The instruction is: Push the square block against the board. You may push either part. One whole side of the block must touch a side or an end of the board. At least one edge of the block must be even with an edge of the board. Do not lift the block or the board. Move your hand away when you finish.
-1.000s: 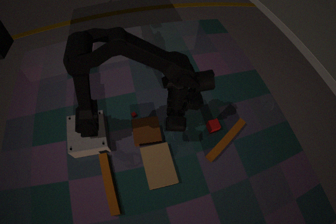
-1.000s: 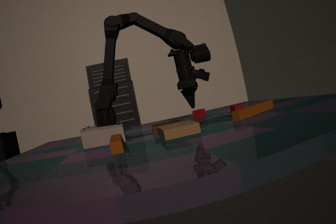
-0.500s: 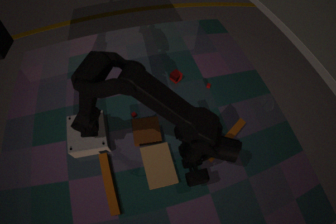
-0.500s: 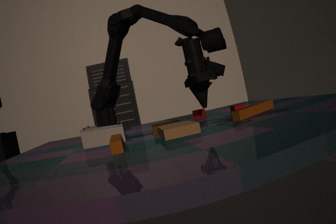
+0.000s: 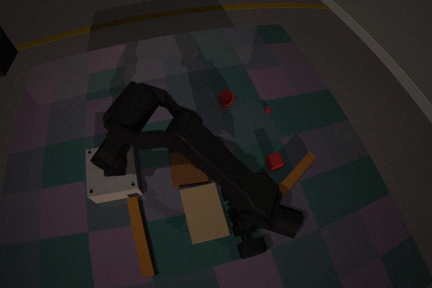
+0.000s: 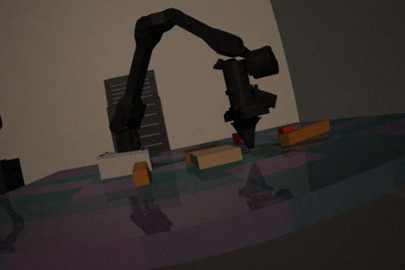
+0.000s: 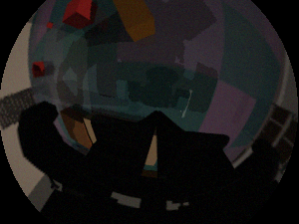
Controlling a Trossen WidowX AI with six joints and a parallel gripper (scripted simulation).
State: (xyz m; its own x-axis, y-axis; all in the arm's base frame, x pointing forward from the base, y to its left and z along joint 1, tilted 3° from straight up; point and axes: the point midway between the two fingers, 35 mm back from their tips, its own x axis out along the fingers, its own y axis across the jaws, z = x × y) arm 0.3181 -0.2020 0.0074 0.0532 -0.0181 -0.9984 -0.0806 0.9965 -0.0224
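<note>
Right now the tan board is 9 cm behind my gripper tip and 5 cm to the left of it. Round my gripper tip: brown square block (11 cm behind, 19 cm to the left).
</note>
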